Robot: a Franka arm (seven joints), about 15 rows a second.
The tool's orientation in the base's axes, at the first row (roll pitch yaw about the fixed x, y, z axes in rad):
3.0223, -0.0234, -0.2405
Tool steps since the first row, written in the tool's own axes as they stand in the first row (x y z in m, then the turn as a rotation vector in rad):
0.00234, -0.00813, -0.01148, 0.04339, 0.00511, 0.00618
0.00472, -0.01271, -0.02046, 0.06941, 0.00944, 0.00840
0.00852, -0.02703, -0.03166, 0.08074, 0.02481, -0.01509
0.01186, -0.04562, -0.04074, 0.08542, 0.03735, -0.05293
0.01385, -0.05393, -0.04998, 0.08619, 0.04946, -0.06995
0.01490, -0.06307, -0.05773, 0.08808, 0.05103, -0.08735
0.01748, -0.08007, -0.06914, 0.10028, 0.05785, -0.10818
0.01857, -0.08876, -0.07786, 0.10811, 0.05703, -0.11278
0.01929, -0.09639, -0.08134, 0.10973, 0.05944, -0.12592
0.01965, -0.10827, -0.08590, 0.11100, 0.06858, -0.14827
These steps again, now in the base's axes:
0.00428, 0.00867, 0.01048, 0.04087, -0.01600, -0.00451
0.00774, 0.01360, 0.01891, 0.06509, -0.02664, -0.00559
0.01492, 0.02785, 0.02841, 0.07255, -0.04131, 0.01982
0.02266, 0.04607, 0.03529, 0.07431, -0.04992, 0.05898
0.02664, 0.05473, 0.04352, 0.07226, -0.05971, 0.07734
0.02989, 0.06422, 0.05015, 0.07382, -0.05957, 0.09484
0.03652, 0.08137, 0.05951, 0.08416, -0.06652, 0.11661
0.03971, 0.09054, 0.06716, 0.09198, -0.06704, 0.12126
0.04226, 0.09814, 0.06972, 0.09305, -0.06816, 0.13463
0.04547, 0.11006, 0.07284, 0.09223, -0.07456, 0.15793

